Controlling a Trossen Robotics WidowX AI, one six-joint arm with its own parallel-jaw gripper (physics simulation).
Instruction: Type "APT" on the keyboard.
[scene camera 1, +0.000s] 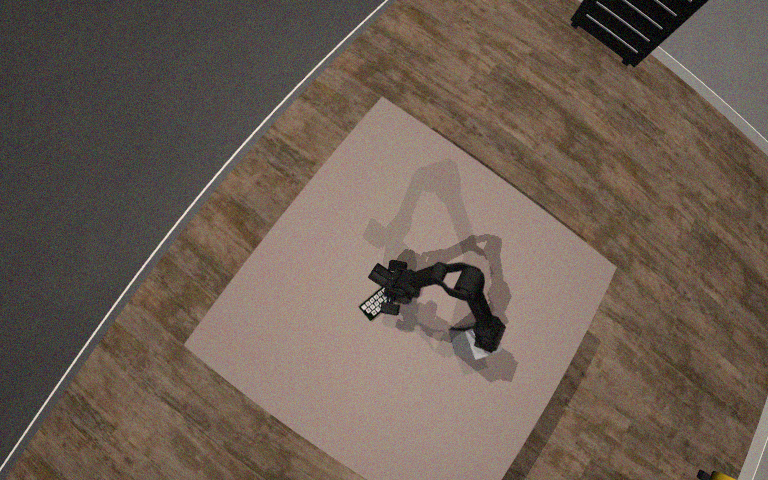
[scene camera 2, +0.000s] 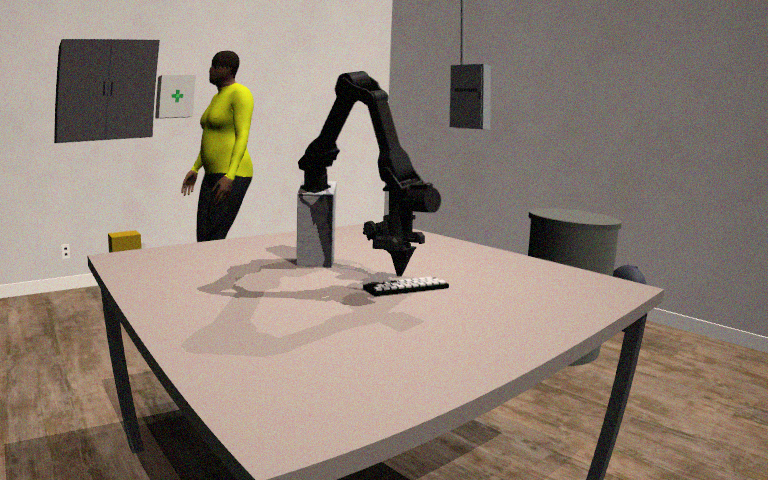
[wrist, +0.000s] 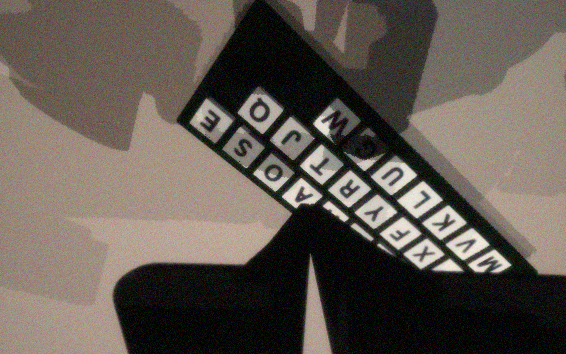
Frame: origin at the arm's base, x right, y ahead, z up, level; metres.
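Seen in the pictures: gripper, fingertip midpoint: (scene camera 2: 399, 276) (wrist: 308, 213); arm's base at its link origin: (scene camera 1: 485, 340) (scene camera 2: 315, 187).
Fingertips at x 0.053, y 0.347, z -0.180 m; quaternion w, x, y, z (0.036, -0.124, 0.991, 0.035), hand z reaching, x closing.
Note:
Pixels of each thing's top centre, then the offset from my fingertips to it. Level surfaces: height alone.
- black keyboard at its top centre: (wrist: 369, 207) (scene camera 2: 407, 282) (scene camera 1: 385, 295) dx -0.033, dy +0.000, dz -0.022 m
- T key at its top centre: (wrist: 321, 165) dx -0.002, dy -0.015, dz -0.022 m
- pinkish table at its surface level: dz -0.038 m
The black keyboard (scene camera 1: 373, 303) (scene camera 2: 406, 286) (wrist: 280, 55) with white letter keys lies on the table, slanting across the wrist view. My gripper (scene camera 2: 400, 273) (wrist: 308, 213) is shut and empty, pointing down with its tips a little above the keyboard. In the wrist view the tips overlap the lower edge of the A key (wrist: 301, 193) and part of the key beside it. The T key (wrist: 321, 164) shows above the tips, between J and R. The P key cannot be made out; several keys near the fingers are partly hidden, their letters unreadable.
The arm's grey pedestal (scene camera 2: 308, 237) stands on the pinkish table (scene camera 1: 317, 384) (scene camera 2: 453, 362), behind the keyboard in scene camera 2. A person in a yellow top (scene camera 2: 226, 130) stands beyond the table. A grey-green bin (scene camera 2: 572, 240) stands behind its right side.

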